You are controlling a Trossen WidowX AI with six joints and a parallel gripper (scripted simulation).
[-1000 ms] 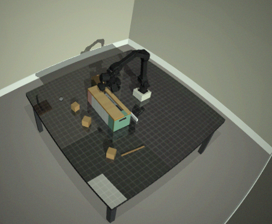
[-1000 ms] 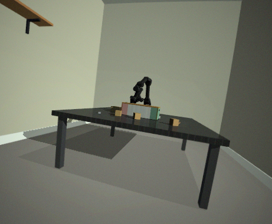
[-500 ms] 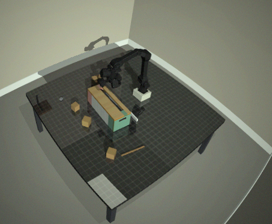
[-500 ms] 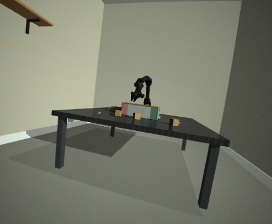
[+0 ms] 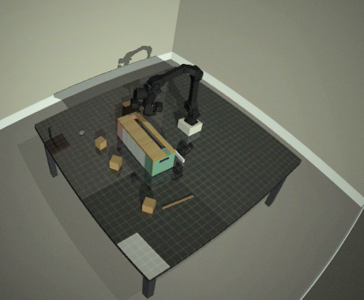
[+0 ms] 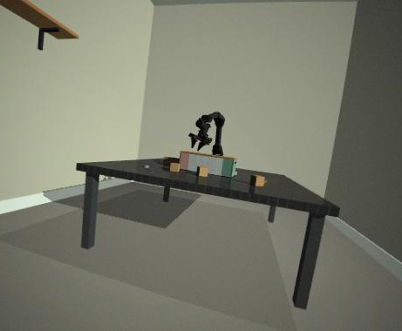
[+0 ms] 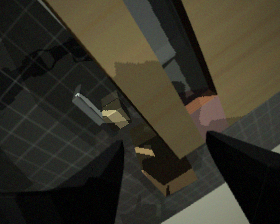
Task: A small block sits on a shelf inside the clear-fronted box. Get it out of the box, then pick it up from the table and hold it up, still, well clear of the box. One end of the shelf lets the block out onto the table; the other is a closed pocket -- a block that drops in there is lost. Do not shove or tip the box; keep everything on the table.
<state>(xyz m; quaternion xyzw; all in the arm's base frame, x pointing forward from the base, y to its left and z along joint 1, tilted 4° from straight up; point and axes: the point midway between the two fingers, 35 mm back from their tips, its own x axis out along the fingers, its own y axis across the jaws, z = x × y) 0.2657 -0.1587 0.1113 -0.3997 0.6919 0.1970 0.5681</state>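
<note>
My gripper tip is now 6 cm past the tan block, 2 cm to the left of it and 13 cm above it. Round my gripper tip: small grey bit (29 cm ahead, 25 cm to the right, 14 cm below); long box (5 cm ahead, 13 cm to the left, 9 cm below); thin stick (22 cm ahead, 50 cm to the left, 15 cm below).
</note>
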